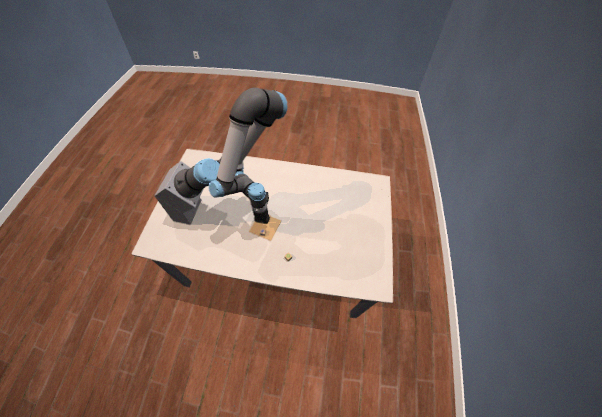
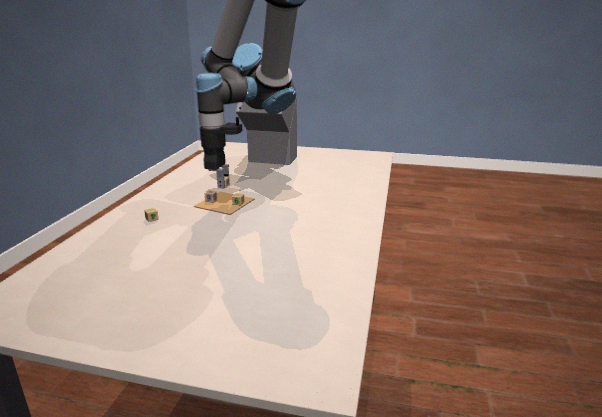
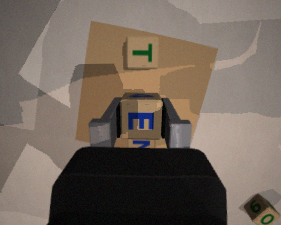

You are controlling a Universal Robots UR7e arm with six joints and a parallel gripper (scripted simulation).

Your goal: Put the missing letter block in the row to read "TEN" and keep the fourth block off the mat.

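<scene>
My gripper is now 7 cm above the tan mat.
</scene>
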